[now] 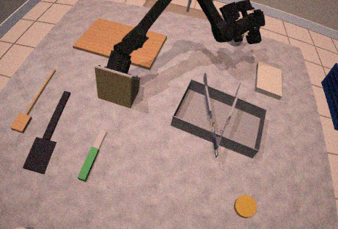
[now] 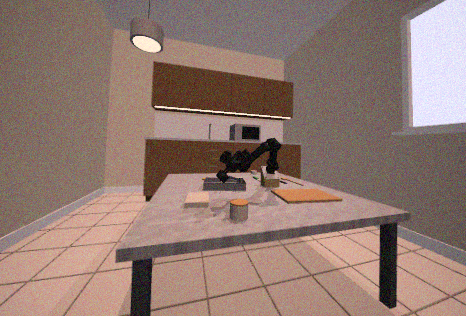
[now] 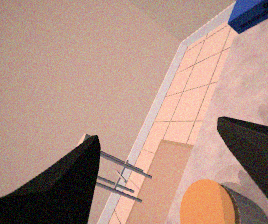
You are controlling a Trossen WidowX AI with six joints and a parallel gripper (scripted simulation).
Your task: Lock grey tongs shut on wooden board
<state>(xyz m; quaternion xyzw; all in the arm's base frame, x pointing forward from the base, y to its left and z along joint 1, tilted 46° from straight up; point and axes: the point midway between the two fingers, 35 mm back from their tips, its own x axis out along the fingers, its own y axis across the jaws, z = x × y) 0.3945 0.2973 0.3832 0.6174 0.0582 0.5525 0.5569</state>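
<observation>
Now: the yellow lock slider 50 mm behind my gripper tip, 540 mm to the right of it and 130 mm below it. From my gripper tip the other things lie so: roasting tin: 30 mm behind, 470 mm to the right, 170 mm below; then orange-lidded canister: 60 mm behind, 60 mm to the left, 170 mm below; then beige block: 140 mm ahead, 150 mm to the right, 190 mm below.
</observation>
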